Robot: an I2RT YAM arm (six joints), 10 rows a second.
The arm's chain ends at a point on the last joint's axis. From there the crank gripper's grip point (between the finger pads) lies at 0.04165 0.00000 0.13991 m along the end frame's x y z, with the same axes.
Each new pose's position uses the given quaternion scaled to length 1; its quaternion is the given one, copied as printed.
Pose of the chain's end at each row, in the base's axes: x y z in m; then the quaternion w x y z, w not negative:
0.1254, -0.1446, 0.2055, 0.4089, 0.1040, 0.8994, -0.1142
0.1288, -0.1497, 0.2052, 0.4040, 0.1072, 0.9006, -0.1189
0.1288, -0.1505, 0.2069, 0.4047, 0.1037, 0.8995, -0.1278
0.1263, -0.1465, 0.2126, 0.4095, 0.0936, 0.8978, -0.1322
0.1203, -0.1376, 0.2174, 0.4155, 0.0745, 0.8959, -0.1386
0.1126, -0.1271, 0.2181, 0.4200, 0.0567, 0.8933, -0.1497
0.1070, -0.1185, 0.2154, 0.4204, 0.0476, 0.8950, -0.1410
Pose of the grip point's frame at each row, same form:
0.1982, -0.1813, 0.0844, 0.4089, 0.1040, 0.8994, -0.1142
0.2000, -0.1877, 0.0835, 0.4040, 0.1072, 0.9006, -0.1189
0.1998, -0.1909, 0.0860, 0.4047, 0.1037, 0.8995, -0.1278
0.1988, -0.1879, 0.0928, 0.4095, 0.0936, 0.8978, -0.1322
0.1948, -0.1802, 0.0993, 0.4155, 0.0745, 0.8959, -0.1386
0.1885, -0.1722, 0.1019, 0.4200, 0.0567, 0.8933, -0.1497
0.1837, -0.1608, 0.0986, 0.4204, 0.0476, 0.8950, -0.1410

